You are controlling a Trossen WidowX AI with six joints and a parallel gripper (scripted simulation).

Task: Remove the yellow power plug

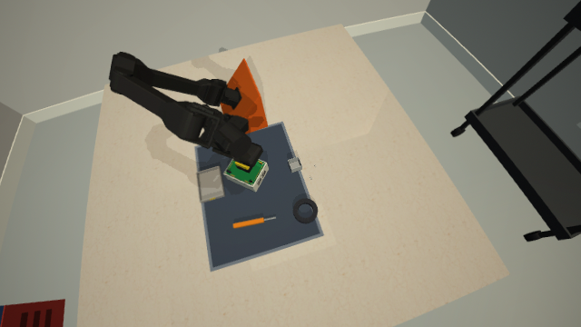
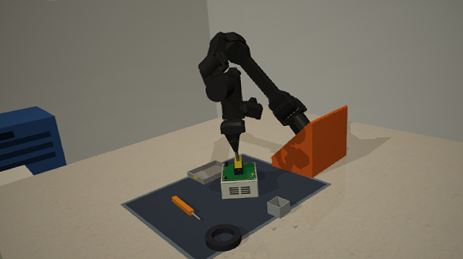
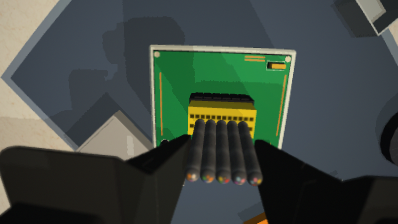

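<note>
The yellow power plug lies 3 cm below my gripper tip. Round my gripper tip: dark mat: 12 cm below, 5 cm ahead.
</note>
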